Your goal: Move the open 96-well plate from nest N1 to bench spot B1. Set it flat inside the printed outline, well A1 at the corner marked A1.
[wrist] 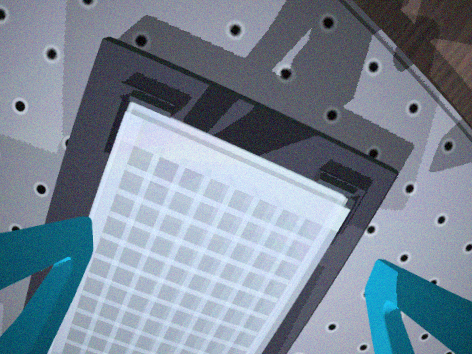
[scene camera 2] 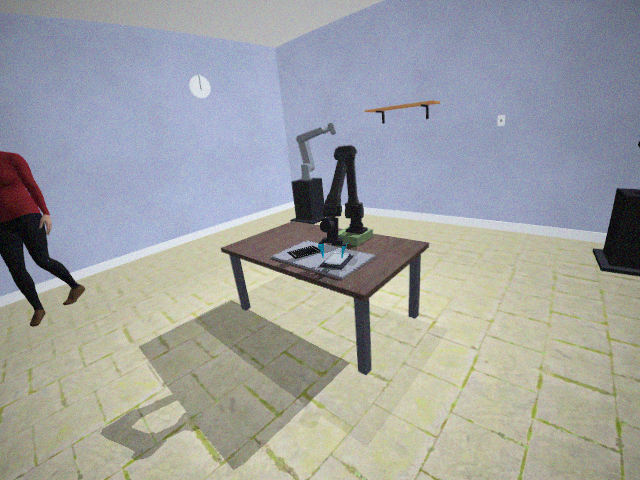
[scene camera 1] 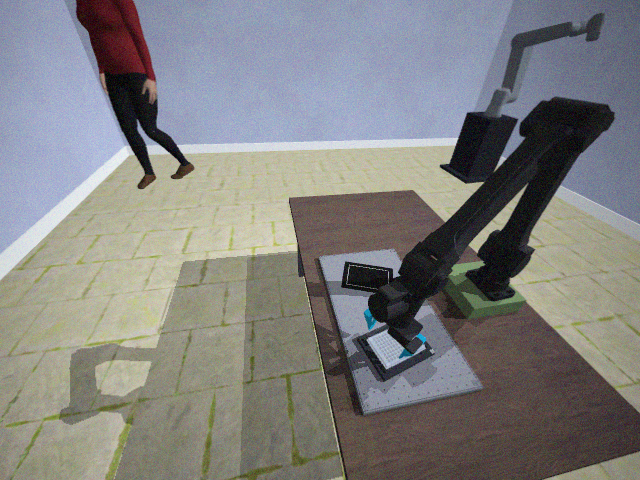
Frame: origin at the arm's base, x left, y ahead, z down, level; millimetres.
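Where they show: gripper, fingertip midpoint: (wrist: 232, 256) (scene camera 2: 332, 257) (scene camera 1: 384, 342); arm's base, origin of the base link: (scene camera 2: 356, 230) (scene camera 1: 488, 284).
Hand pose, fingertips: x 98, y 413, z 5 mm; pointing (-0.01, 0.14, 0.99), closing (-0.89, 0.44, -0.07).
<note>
Things, the pixels of their top centre, and the offset from my fingertips. "*": a spot on its surface instead. Level surfaces: height alone.
- white 96-well plate, middle of its top: (wrist: 175, 307) (scene camera 1: 396, 342) (scene camera 2: 336, 257) dx +2, dy -35, dz +9 mm
- dark nest, middle of its top: (wrist: 178, 296) (scene camera 1: 396, 343) (scene camera 2: 337, 258) dx +2, dy -35, dz +17 mm
- black pad with the white printed outline, surface spot: (scene camera 1: 366, 276) (scene camera 2: 303, 251) * dx -258, dy -67, dz +33 mm
- grey perforated board, surface spot: (wrist: 30, 65) * dx +99, dy +7, dz +35 mm
- brown table, its level: dz +48 mm
The white 96-well plate (scene camera 1: 383, 351) (scene camera 2: 338, 259) (wrist: 200, 240) lies in the dark nest (scene camera 1: 402, 368) (wrist: 80, 175), its wells facing up. My gripper (scene camera 1: 388, 337) (scene camera 2: 332, 251) (wrist: 232, 256) is open, with cyan fingers above the plate and nothing between them. In the wrist view the left fingertip overlaps the plate's left edge, and the right fingertip stands out past the nest's right rim. The plate's near end is cut off by that view. The black pad with the white printed outline (scene camera 1: 366, 276) (scene camera 2: 303, 251) lies farther along the board. No A1 mark is readable.
The nest and pad are on a grey perforated board (scene camera 1: 434, 388) (wrist: 30, 65) on the brown table (scene camera 1: 356, 217) (scene camera 2: 268, 240). The arm stands on a green base block (scene camera 1: 480, 307) (scene camera 2: 360, 237). A person (scene camera 1: 116, 46) (scene camera 2: 20, 206) and another grey arm (scene camera 1: 542, 34) (scene camera 2: 310, 135) are beyond the table.
</note>
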